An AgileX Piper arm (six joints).
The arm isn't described. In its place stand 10 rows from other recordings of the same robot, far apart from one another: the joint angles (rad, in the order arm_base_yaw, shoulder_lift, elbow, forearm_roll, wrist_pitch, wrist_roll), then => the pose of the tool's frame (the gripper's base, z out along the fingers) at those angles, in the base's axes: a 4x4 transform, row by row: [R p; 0 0 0 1], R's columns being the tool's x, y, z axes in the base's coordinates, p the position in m.
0.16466, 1.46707, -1.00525, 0.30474, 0.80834, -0.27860 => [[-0.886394 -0.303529 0.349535 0.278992], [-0.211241 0.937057 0.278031 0.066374], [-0.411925 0.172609 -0.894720 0.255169], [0 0 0 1]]
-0.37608, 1.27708, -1.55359, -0.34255, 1.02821, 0.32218 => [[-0.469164 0.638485 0.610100 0.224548], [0.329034 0.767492 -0.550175 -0.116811], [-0.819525 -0.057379 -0.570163 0.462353], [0 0 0 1]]
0.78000, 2.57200, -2.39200, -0.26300, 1.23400, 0.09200 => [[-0.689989 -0.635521 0.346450 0.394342], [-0.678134 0.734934 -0.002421 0.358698], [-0.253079 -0.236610 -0.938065 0.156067], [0 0 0 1]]
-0.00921, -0.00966, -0.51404, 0.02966, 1.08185, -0.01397 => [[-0.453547 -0.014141 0.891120 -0.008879], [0.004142 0.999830 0.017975 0.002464], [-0.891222 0.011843 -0.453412 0.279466], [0 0 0 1]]
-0.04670, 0.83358, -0.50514, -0.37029, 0.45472, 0.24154 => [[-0.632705 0.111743 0.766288 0.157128], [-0.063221 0.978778 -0.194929 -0.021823], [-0.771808 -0.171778 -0.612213 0.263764], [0 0 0 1]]
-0.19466, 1.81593, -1.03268, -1.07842, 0.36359, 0.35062 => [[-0.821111 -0.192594 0.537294 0.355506], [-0.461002 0.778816 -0.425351 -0.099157], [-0.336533 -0.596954 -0.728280 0.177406], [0 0 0 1]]
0.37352, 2.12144, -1.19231, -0.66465, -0.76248, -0.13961 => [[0.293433 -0.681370 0.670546 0.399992], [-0.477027 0.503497 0.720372 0.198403], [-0.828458 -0.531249 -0.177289 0.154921], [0 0 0 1]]
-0.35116, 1.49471, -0.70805, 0.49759, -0.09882, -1.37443 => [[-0.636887 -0.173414 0.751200 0.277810], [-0.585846 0.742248 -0.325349 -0.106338], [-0.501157 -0.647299 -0.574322 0.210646], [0 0 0 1]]
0.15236, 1.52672, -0.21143, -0.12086, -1.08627, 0.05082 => [[-0.141207 -0.256061 0.956291 0.216607], [-0.027407 0.966611 0.254777 0.043082], [-0.989601 0.009767 -0.143511 0.164989], [0 0 0 1]]
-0.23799, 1.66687, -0.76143, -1.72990, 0.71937, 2.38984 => [[-0.117959 0.899669 0.420335 0.284086], [0.475568 0.422773 -0.771426 -0.129836], [-0.871734 0.108901 -0.477723 0.188916], [0 0 0 1]]
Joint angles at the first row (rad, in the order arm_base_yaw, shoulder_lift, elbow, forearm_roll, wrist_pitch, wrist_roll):
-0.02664, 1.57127, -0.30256, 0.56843, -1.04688, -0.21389
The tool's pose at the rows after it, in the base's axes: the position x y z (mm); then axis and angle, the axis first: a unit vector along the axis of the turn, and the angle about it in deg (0 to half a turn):
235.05 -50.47 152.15 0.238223 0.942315 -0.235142 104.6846
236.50 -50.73 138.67 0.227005 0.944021 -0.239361 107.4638
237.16 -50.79 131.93 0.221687 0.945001 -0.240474 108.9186
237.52 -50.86 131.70 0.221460 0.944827 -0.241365 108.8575
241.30 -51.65 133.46 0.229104 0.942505 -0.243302 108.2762
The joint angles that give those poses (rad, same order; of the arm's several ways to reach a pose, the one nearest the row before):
-0.02665, 1.65323, -0.30255, 0.56927, -1.12179, -0.21481
-0.02665, 1.71398, -0.30255, 0.56927, -1.13229, -0.21482
-0.02663, 1.74377, -0.30357, 0.56928, -1.13450, -0.21480
-0.02662, 1.74656, -0.30469, 0.56930, -1.13753, -0.21481
-0.02667, 1.74906, -0.32077, 0.57906, -1.13754, -0.21479

